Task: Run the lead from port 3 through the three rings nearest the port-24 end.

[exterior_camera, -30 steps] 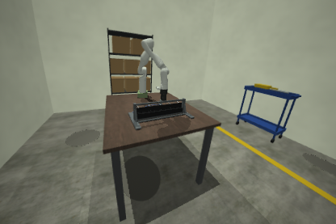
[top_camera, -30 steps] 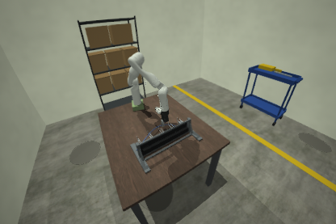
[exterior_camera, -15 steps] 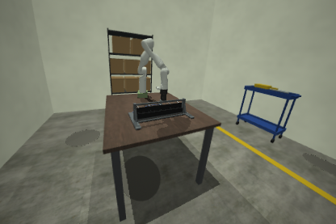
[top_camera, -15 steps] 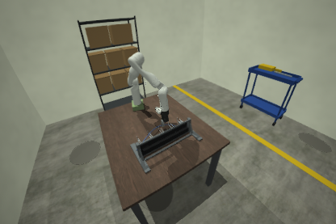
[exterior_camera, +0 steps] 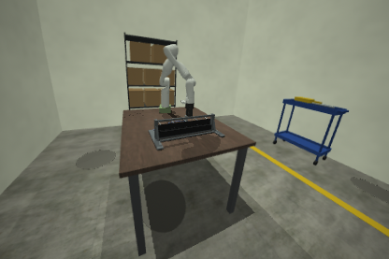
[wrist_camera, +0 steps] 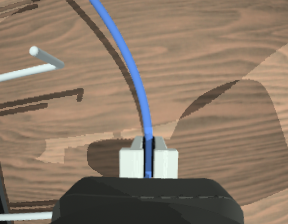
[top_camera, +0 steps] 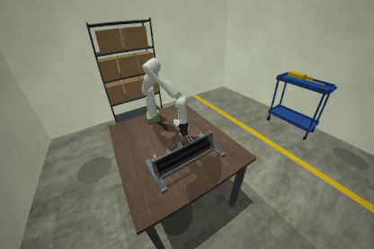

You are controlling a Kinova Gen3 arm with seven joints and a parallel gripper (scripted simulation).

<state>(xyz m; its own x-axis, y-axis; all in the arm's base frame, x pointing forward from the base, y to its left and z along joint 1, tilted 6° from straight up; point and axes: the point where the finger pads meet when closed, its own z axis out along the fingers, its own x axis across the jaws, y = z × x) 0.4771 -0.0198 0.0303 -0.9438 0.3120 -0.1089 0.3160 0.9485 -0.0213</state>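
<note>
My gripper is now 150 mm short of the patch-panel rack, 90 mm to the left of it and 20 mm below it.
</note>
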